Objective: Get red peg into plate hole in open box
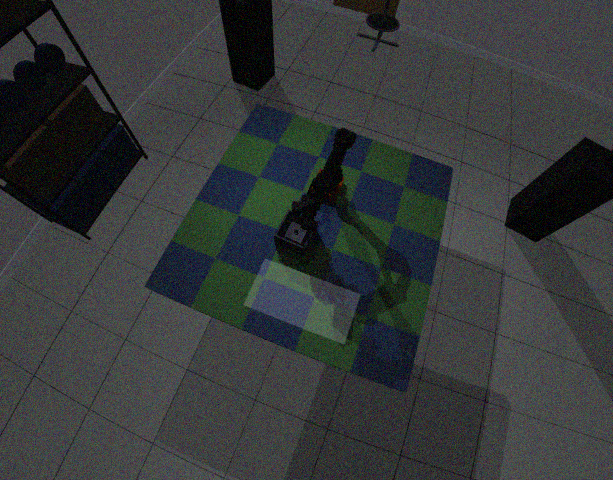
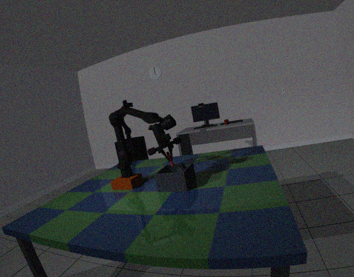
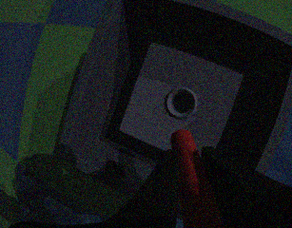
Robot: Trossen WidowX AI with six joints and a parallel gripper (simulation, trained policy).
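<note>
The red peg lies 10 mm to the left of my gripper tip, 10 mm behind it and 10 mm above it. The rest, counted from my gripper tip: dark box 110 mm below, 20 mm to the right, 20 mm ahead.
</note>
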